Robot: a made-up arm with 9 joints. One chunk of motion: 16 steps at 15 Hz.
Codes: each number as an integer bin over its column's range. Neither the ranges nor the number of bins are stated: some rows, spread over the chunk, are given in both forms.
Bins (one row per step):
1: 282 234 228 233 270 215
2: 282 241 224 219 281 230
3: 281 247 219 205 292 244
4: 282 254 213 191 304 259
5: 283 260 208 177 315 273
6: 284 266 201 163 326 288
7: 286 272 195 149 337 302
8: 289 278 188 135 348 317
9: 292 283 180 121 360 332
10: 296 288 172 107 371 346
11: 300 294 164 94 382 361
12: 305 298 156 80 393 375
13: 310 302 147 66 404 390
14: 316 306 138 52 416 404
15: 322 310 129 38 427 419
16: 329 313 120 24 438 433
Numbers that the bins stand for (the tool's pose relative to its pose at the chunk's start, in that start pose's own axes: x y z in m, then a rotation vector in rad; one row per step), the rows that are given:
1: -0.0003 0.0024 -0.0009 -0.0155 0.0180 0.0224
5: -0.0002 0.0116 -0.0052 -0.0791 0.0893 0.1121
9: 0.0014 0.0197 -0.0113 -0.1427 0.1606 0.2033
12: 0.0037 0.0250 -0.0164 -0.1892 0.2130 0.2697
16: 0.0079 0.0303 -0.0242 -0.2528 0.2843 0.3594
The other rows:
2: -0.0003 0.0049 -0.0018 -0.0314 0.0354 0.0456
3: -0.0005 0.0070 -0.0029 -0.0473 0.0529 0.0672
4: -0.0003 0.0095 -0.0041 -0.0632 0.0719 0.0904
6: 0.0000 0.0137 -0.0067 -0.0950 0.1068 0.1352
7: 0.0004 0.0158 -0.0080 -0.1109 0.1242 0.1569
8: 0.0009 0.0179 -0.0095 -0.1268 0.1416 0.1801
10: 0.0021 0.0214 -0.0130 -0.1586 0.1781 0.2249
11: 0.0028 0.0236 -0.0147 -0.1733 0.1955 0.2481
13: 0.0046 0.0264 -0.0184 -0.2051 0.2304 0.2929
14: 0.0057 0.0278 -0.0203 -0.2210 0.2494 0.3146
15: 0.0067 0.0292 -0.0222 -0.2369 0.2668 0.3378

